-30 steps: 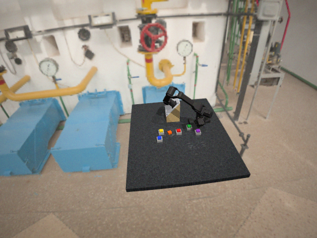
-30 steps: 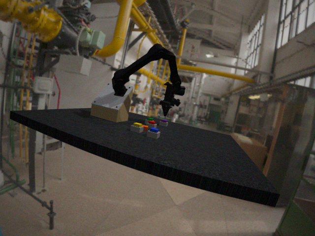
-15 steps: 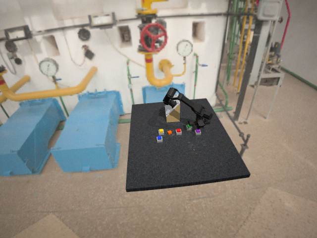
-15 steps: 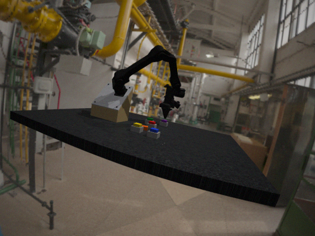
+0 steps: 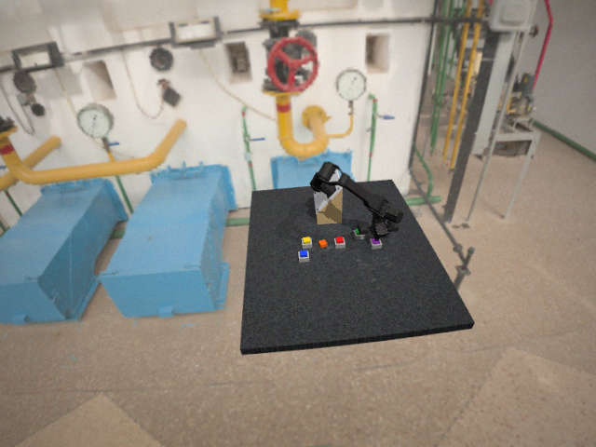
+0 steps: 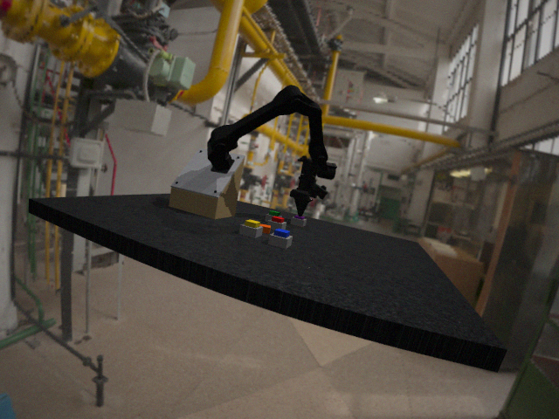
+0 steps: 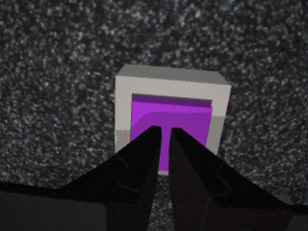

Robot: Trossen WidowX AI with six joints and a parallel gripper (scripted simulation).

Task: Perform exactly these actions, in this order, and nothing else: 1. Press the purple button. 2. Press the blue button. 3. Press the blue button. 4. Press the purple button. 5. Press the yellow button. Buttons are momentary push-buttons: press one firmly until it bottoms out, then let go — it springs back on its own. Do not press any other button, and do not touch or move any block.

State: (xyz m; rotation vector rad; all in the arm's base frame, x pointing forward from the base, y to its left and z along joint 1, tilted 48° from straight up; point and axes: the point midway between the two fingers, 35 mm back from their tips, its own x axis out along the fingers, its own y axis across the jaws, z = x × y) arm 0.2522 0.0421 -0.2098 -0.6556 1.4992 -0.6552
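Now: gripper tip 1 cm above the purple button. The rest, counted from my gripper tip: orange block: 4 cm behind, 26 cm to the right, 2 cm below; green button: 8 cm behind, 7 cm to the right; red button: 3 cm behind, 17 cm to the right.
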